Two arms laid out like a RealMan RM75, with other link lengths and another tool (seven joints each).
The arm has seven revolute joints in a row. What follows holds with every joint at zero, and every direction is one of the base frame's. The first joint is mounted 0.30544 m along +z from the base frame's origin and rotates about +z. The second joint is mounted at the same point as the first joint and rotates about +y. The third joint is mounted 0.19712 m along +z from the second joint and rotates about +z. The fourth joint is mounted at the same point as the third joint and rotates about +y. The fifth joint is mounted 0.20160 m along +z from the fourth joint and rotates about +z. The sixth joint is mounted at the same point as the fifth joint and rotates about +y. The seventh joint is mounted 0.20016 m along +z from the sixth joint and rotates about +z. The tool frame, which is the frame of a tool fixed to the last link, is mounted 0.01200 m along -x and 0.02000 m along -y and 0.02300 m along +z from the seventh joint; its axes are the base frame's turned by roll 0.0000, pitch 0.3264 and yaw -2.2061 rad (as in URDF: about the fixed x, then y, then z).
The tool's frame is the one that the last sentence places.
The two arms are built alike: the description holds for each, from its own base.
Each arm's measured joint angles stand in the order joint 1, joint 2, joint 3, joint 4, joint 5, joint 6, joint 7.
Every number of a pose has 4 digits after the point. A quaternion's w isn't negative.
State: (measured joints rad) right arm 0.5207 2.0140 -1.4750 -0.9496 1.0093 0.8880 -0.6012; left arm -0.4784 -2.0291 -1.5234 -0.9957 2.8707 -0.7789 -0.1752
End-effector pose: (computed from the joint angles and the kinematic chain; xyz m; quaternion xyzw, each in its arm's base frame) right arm 0.2141 0.4097 0.0024 -0.7500 -0.5191 -0.3299 0.2434; left arm -0.3120 0.3887 0.0387 0.2010 -0.8270 -0.3272 0.4105
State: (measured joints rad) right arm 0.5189 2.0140 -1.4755 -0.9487 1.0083 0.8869 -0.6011; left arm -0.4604 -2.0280 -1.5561 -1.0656 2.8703 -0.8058 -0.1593
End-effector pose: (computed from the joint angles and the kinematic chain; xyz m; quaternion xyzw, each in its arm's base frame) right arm 0.2152 0.4093 0.0023 -0.7503 -0.5184 -0.3307 0.2428; left arm -0.3021 0.3949 0.0503 0.2012 -0.8273 -0.3410 0.3986
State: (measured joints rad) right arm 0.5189 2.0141 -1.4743 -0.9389 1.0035 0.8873 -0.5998; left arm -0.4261 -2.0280 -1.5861 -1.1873 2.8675 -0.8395 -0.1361
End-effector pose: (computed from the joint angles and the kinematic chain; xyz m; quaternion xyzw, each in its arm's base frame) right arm 0.2191 0.4079 0.0014 -0.7525 -0.5159 -0.3326 0.2385; left arm -0.2829 0.4033 0.0674 0.1915 -0.8287 -0.3650 0.3788
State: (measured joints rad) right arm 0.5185 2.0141 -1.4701 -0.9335 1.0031 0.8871 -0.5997; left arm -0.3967 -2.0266 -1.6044 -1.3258 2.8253 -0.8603 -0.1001
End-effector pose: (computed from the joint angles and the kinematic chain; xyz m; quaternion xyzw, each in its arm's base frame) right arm 0.2212 0.4076 0.0017 -0.7543 -0.5130 -0.3335 0.2380; left arm -0.2501 0.4139 0.0827 0.1694 -0.8370 -0.3924 0.3418
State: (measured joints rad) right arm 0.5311 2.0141 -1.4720 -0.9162 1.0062 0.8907 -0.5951; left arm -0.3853 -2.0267 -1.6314 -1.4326 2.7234 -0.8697 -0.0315
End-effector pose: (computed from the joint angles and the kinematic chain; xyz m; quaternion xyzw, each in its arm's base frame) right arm 0.2211 0.4068 -0.0014 -0.7579 -0.5118 -0.3306 0.2332; left arm -0.2118 0.4224 0.0915 0.1430 -0.8534 -0.4090 0.2899
